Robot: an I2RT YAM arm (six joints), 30 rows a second.
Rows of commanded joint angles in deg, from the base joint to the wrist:
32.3, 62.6, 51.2, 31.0, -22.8, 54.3
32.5, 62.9, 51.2, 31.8, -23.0, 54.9
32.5, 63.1, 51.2, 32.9, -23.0, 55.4
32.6, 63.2, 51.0, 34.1, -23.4, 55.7
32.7, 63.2, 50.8, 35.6, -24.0, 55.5
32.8, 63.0, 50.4, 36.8, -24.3, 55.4
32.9, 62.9, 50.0, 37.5, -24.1, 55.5
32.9, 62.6, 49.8, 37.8, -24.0, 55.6
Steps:
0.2, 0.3, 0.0, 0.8, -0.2, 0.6
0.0, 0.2, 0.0, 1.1, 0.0, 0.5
0.1, 0.1, -0.2, 1.2, -0.4, 0.3
0.1, 0.0, -0.2, 1.5, -0.6, -0.2
0.1, -0.2, -0.4, 1.2, -0.3, -0.1
0.1, -0.1, -0.4, 0.7, 0.2, 0.1
0.0, -0.3, -0.2, 0.3, 0.1, 0.1

